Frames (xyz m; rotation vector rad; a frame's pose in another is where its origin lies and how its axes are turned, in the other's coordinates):
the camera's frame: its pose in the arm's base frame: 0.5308 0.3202 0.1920 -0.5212 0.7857 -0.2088
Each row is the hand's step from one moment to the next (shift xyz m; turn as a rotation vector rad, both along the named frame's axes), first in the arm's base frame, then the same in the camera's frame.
Working: the arm's base frame: its pose in the camera's frame: -0.1322 -0.1676 -0.6128 0.5212 -0.7857 0.2088

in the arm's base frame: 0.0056 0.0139 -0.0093 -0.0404 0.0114 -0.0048
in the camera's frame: 0.0045 0.0166 0.0037 -0.0293 0.0127 -0.0277
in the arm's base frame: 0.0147 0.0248 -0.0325 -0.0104 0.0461 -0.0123
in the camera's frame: 0.0212 0.0379 0.0006 -0.0165 0.0459 0.0022
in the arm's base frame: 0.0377 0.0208 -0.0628 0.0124 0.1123 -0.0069
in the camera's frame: 0.0574 0.0500 -0.0022 -0.0284 0.0994 0.0462
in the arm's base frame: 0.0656 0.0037 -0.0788 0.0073 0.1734 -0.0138
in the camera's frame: 0.0930 0.0434 0.0021 -0.0501 0.1552 0.0609
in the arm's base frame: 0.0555 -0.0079 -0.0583 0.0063 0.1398 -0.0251
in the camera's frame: 0.0775 0.0229 0.0027 -0.0314 0.1324 0.0412
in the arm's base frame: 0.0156 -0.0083 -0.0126 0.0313 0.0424 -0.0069
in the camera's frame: 0.0217 -0.0007 0.0007 0.0104 0.0394 0.0341
